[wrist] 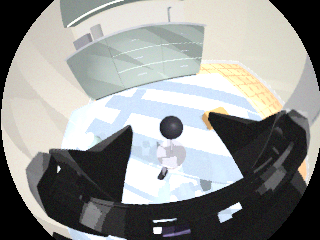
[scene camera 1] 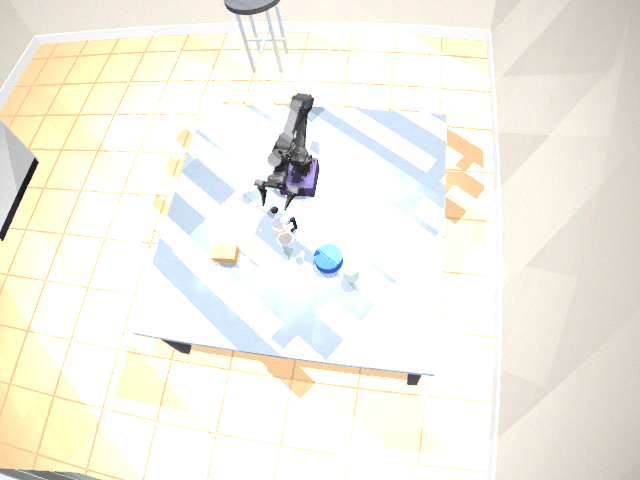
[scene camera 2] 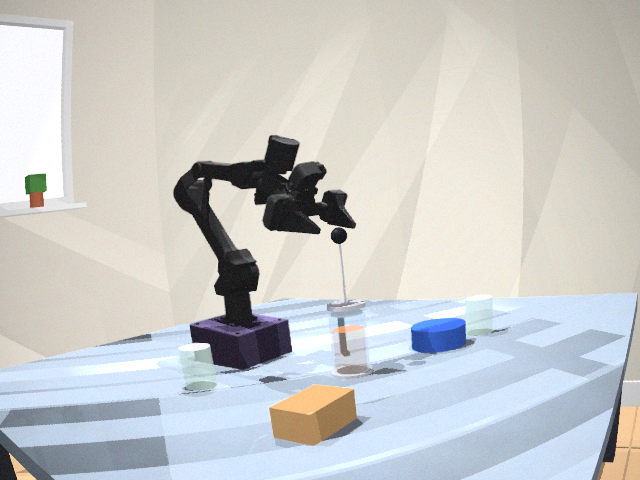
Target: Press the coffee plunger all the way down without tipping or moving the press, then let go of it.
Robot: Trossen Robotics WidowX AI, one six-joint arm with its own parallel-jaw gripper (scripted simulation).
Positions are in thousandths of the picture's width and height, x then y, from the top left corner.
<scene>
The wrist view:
my gripper: 536,510
glass coffee press: 536,644
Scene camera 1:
my gripper: 429,434
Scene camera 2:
my gripper: 529,478
glass coffee press: 543,666
blue flat cylinder: 685,699
orange block: 484,870
</scene>
